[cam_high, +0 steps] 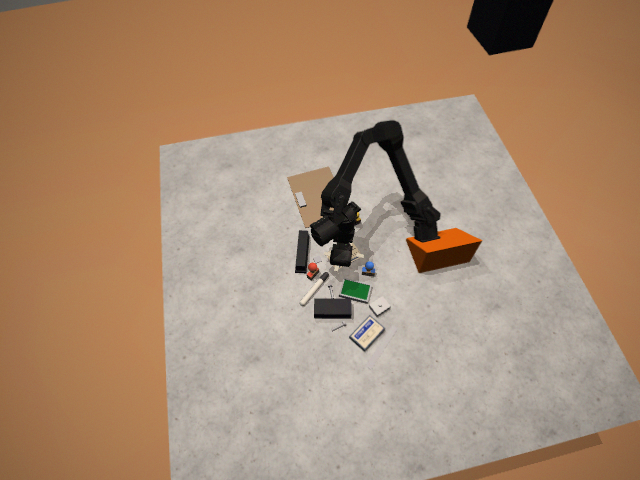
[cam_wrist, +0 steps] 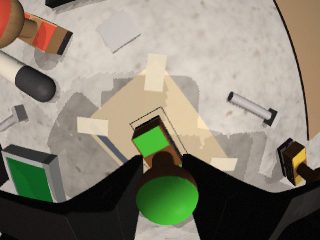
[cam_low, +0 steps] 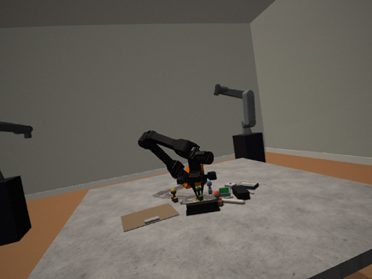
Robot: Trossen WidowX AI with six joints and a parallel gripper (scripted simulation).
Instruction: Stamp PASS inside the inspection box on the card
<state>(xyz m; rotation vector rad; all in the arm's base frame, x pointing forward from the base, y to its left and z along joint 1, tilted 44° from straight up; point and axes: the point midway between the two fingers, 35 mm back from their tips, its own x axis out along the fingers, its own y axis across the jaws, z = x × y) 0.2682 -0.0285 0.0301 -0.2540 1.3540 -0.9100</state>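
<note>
Right now the green-knobbed stamp is right at my gripper tip. The rest, counted from my gripper tip: cream card 3 cm below; red-knobbed stamp 11 cm ahead, 4 cm to the left, 1 cm below; blue stamp 8 cm to the left, 6 cm behind, 1 cm below.
</note>
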